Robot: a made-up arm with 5 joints. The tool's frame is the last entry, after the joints. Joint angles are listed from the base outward. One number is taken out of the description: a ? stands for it. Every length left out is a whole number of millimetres.
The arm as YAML. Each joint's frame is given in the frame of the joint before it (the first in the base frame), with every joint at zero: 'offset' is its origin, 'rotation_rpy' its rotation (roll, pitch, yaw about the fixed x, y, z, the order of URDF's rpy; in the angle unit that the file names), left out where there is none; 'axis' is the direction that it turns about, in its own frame. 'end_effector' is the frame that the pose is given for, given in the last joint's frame.
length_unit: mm
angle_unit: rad
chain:
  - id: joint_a
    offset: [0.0, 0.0, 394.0]
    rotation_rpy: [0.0, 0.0, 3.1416]
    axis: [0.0, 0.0, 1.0]
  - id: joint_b
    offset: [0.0, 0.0, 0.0]
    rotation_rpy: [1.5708, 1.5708, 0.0]
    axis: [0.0, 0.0, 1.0]
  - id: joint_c
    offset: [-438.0, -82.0, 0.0]
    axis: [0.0, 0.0, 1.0]
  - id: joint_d
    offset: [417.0, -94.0, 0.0]
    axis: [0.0, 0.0, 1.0]
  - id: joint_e
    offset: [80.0, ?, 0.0]
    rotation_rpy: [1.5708, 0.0, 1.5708]
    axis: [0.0, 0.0, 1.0]
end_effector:
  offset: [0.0, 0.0, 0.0]
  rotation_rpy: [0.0, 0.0, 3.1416]
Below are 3 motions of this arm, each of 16 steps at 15 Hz.
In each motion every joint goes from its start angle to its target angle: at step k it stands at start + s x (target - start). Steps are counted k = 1, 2, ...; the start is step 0. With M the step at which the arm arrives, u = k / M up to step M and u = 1 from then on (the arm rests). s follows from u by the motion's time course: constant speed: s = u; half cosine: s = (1 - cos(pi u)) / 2; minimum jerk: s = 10 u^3 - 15 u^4 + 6 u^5.
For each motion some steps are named. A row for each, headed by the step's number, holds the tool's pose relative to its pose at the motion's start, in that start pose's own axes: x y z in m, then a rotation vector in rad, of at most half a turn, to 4 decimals.
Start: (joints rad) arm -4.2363 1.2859 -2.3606 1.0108 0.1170
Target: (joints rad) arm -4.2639 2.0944 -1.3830 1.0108 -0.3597
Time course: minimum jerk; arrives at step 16
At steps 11, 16:
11: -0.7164 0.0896 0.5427 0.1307 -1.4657 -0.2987
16: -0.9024 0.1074 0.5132 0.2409 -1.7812 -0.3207

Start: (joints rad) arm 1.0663 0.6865 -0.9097 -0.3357 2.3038
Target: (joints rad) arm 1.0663 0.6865 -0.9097 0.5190 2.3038
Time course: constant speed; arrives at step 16
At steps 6, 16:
6: 0.0190 0.0211 0.0158 -0.2382 0.2145 0.0000
16: 0.0549 0.0609 0.0200 -0.6352 0.5719 0.0000

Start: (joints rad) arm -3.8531 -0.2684 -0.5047 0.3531 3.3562
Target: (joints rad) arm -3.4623 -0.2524 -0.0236 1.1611 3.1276
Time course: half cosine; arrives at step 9
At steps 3, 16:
3: 0.0809 0.0185 0.0419 0.0358 0.3252 -0.1516
16: 0.3315 -0.0130 0.0669 0.2274 1.2840 -0.6038

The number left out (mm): -63.0
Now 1 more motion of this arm.
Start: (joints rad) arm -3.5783 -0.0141 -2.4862 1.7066 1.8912
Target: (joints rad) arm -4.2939 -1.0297 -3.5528 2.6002 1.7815
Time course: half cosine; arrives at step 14
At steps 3, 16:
3: 0.0360 0.0564 -0.1345 0.1415 0.0161 0.0391
16: -0.1406 1.0569 -0.3019 1.2897 0.4209 0.0455

